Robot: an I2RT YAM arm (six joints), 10 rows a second.
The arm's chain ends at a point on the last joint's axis. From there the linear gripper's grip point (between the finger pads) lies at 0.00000 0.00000 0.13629 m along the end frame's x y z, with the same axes.
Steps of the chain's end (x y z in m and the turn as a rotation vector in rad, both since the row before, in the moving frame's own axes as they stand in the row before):
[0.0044 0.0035 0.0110 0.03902 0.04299 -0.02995]
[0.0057 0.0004 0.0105 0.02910 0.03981 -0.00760]
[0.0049 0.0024 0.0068 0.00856 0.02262 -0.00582]
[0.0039 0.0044 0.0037 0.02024 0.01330 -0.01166]
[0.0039 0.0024 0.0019 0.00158 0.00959 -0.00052]
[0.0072 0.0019 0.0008 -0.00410 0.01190 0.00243]
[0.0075 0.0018 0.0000 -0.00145 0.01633 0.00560]
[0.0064 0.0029 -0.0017 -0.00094 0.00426 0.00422]
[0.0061 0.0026 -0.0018 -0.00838 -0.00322 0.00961]
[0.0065 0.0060 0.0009 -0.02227 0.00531 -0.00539]
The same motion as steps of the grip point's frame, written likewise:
[0.0102 -0.0019 0.0108 0.03902 0.04299 -0.02995]
[0.0111 -0.0036 0.0103 0.02910 0.03981 -0.00760]
[0.0080 0.0012 0.0068 0.00856 0.02262 -0.00582]
[0.0057 0.0016 0.0037 0.02024 0.01330 -0.01166]
[0.0052 0.0022 0.0019 0.00158 0.00959 -0.00052]
[0.0088 0.0025 0.0008 -0.00410 0.01190 0.00243]
[0.0097 0.0020 0.0000 -0.00145 0.01633 0.00560]
[0.0070 0.0030 -0.0017 -0.00094 0.00426 0.00422]
[0.0057 0.0037 -0.0018 -0.00838 -0.00322 0.00961]
[0.0072 0.0090 0.0009 -0.02227 0.00531 -0.00539]

